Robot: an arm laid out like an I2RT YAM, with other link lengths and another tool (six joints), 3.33 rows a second.
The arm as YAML. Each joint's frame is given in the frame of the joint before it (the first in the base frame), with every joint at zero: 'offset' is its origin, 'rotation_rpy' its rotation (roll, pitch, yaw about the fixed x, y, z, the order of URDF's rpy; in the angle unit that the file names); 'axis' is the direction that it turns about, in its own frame. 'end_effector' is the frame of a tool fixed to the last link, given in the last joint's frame.
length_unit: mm
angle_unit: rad
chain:
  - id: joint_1
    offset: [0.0, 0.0, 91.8]
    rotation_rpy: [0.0, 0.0, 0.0]
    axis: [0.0, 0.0, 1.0]
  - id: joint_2
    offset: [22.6, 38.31, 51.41]
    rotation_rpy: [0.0, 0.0, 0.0]
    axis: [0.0, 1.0, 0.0]
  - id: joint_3
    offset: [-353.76, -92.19, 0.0]
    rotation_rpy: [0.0, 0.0, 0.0]
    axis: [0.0, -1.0, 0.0]
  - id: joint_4
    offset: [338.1, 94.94, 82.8]
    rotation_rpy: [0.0, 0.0, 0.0]
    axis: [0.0, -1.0, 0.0]
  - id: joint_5
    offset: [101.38, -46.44, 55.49]
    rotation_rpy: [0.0, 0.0, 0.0]
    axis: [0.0, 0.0, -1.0]
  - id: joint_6
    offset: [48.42, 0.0, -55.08]
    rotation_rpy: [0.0, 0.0, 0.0]
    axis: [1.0, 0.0, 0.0]
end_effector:
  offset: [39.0, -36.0, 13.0]
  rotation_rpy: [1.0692, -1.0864, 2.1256]
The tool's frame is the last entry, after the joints.
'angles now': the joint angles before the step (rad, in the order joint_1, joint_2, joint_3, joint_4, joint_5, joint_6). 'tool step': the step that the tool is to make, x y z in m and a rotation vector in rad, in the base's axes. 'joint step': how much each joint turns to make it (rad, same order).
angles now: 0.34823, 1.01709, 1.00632, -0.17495, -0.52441, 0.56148
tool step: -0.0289, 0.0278, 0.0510, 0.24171, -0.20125, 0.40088
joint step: -0.00483, -0.03378, -0.07674, 0.47220, -0.40177, 0.22632
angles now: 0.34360, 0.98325, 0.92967, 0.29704, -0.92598, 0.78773
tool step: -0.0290, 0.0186, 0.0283, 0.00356, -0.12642, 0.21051
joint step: 0.04280, -0.00624, 0.02114, 0.11124, -0.17239, 0.02237
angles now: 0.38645, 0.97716, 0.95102, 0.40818, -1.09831, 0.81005
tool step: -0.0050, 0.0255, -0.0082, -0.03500, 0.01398, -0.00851
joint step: 0.09820, 0.00769, 0.02608, -0.14728, 0.09343, -0.11664
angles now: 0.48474, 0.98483, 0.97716, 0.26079, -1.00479, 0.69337
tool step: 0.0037, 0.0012, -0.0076, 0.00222, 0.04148, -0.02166
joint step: 0.00439, 0.00308, -0.01219, 0.00154, 0.03048, 0.02618
